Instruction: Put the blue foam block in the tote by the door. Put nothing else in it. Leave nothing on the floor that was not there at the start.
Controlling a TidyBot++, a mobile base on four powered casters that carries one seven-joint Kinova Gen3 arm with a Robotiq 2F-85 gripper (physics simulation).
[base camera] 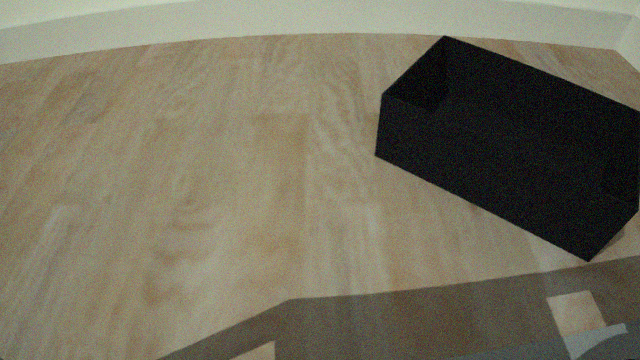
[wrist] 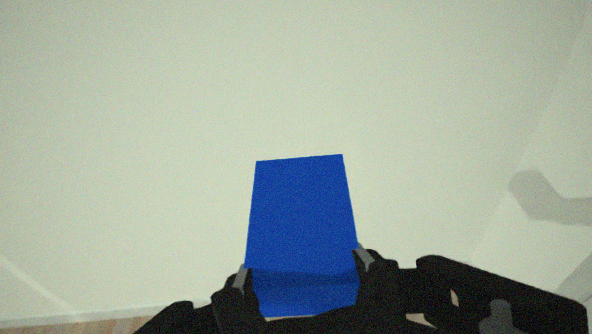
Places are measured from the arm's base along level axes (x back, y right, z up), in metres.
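Pixels of known places: gripper, fingertip midpoint: [wrist: 303,269].
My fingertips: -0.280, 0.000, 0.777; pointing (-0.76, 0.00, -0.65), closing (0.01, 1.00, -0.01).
Observation:
For each thing: its top centre in the pictures, then the offset to it from my fingertips, as dx, dy, dz. Level surfaces: height alone.
- blue foam block at its top centre: [wrist: 298,203] -0.028, +0.005, +0.025
- black tote at its top centre: [base camera: 525,102] -0.146, +0.258, -1.074
- wood floor at its surface level: dz -1.174
The blue foam block [wrist: 302,215] is in the lower middle of the wrist view, between the two fingertips. My gripper [wrist: 303,269] is shut on it and holds it up in front of a pale wall. The black tote [base camera: 490,150] stands on the floor at the right of the base camera view, turned at an angle, with its open top showing. Its inside is too dark to make out. The tote does not show in the wrist view, and the block and gripper do not show in the base camera view. The door is not seen.
A pale wall [wrist: 150,125] fills most of the wrist view, with the wood floor [base camera: 200,175] [wrist: 95,327] below it. In the base camera view, a pale skirting [base camera: 300,20] runs behind the tote, and a shadow lies on the floor in front of it.

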